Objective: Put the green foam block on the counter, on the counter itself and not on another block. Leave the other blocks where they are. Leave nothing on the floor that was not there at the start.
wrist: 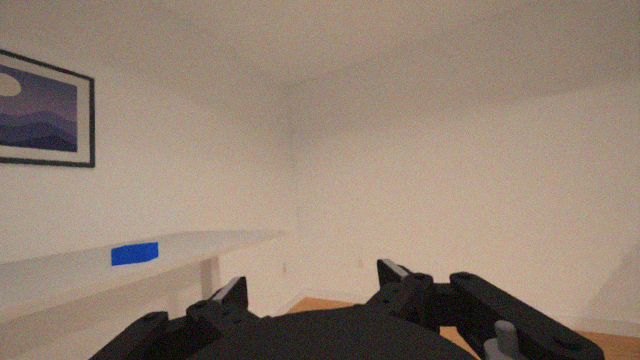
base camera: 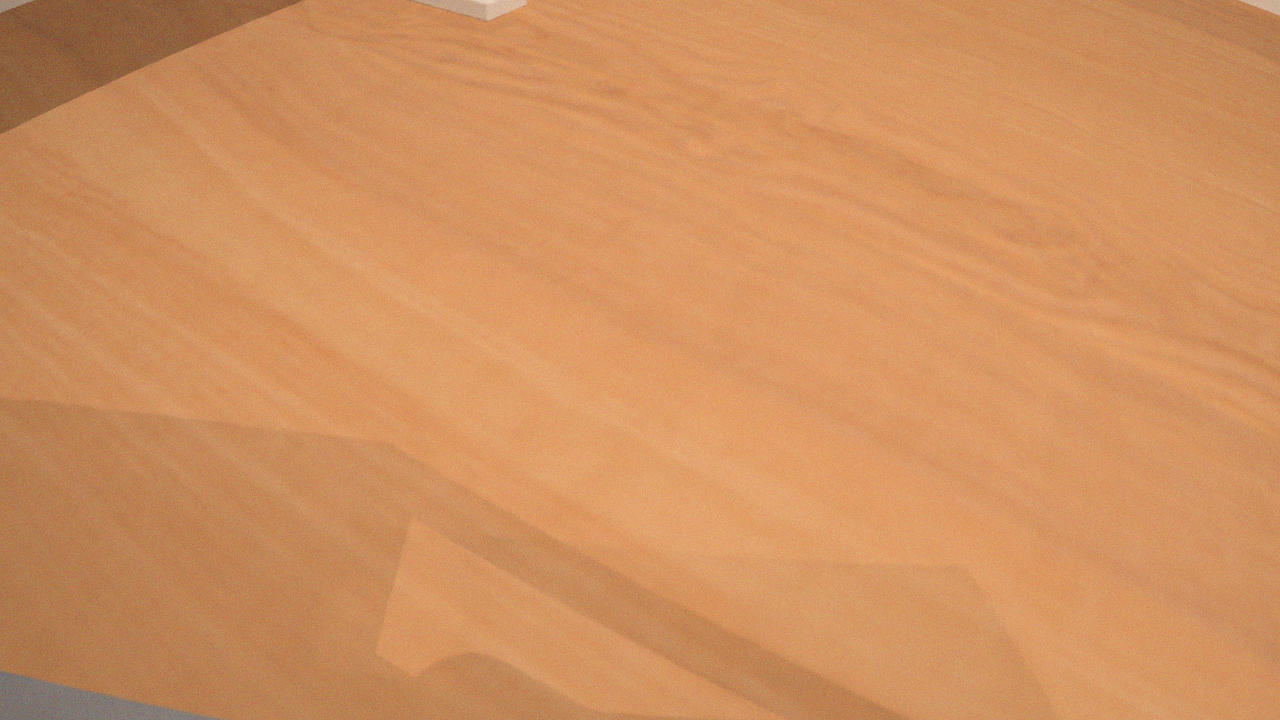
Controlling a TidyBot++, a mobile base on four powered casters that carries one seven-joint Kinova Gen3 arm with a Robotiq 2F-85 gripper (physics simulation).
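Places are measured from the arm's base along level axes (x ahead, y left, z up), in metres.
Where they show: gripper, fingertip midpoint: (wrist: pixel 313 282).
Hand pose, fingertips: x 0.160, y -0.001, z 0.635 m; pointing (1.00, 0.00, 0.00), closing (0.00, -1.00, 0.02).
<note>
Things, the pixels of their top centre, and the offset from my fingertips. "*": a spot on its surface instead. Level surfaces: height alone.
- counter, its level: 0.082 m down
- blue block, middle of its top: (wrist: pixel 135 245) 0.037 m down, 0.552 m ahead, 0.517 m left
- wooden floor, its level: 1.032 m down
- counter leg, surface spot: (wrist: pixel 210 277) * 0.280 m down, 1.005 m ahead, 0.505 m left
My gripper (wrist: pixel 313 282) is open and empty, with its two fingers wide apart at the bottom of the wrist view. The counter (wrist: pixel 65 280), a long pale top, runs along the wall at the left of the wrist view, beyond and to the left of my gripper. A blue block (wrist: pixel 135 254) lies on the counter. The green foam block does not show in either view.
A white slab-like base (base camera: pixel 465 7) stands on the wooden floor (base camera: pixel 626 313) at the top of the base view. Shadows fall on the floor near the robot. A counter leg (wrist: pixel 210 277), a framed picture (wrist: pixel 93 120) and a room corner show in the wrist view.
</note>
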